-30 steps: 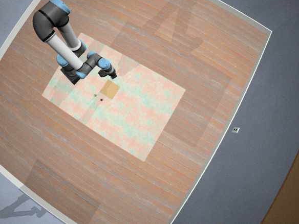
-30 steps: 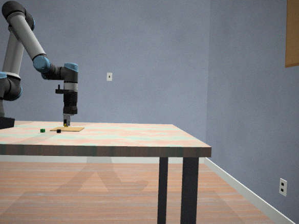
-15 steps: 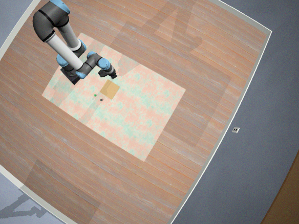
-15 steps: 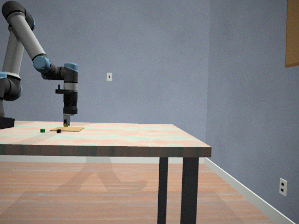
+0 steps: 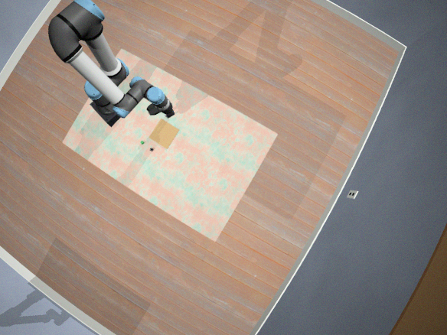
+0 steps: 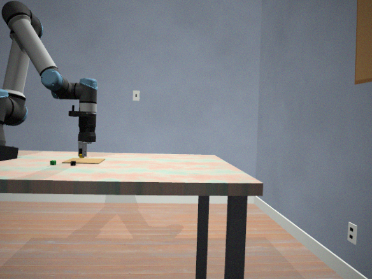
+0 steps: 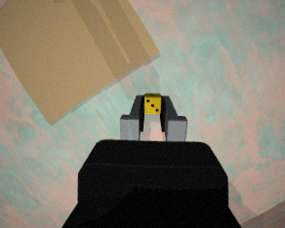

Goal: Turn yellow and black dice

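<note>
Now: the tan mat 110 mm to the right of my hand, 40 mm ahead of it and 20 mm below it. Also, from my hand: yellow die: 10 mm below; black die: 230 mm to the right, 40 mm ahead, 20 mm below; green die: 230 mm to the right, 40 mm behind, 20 mm below.
</note>
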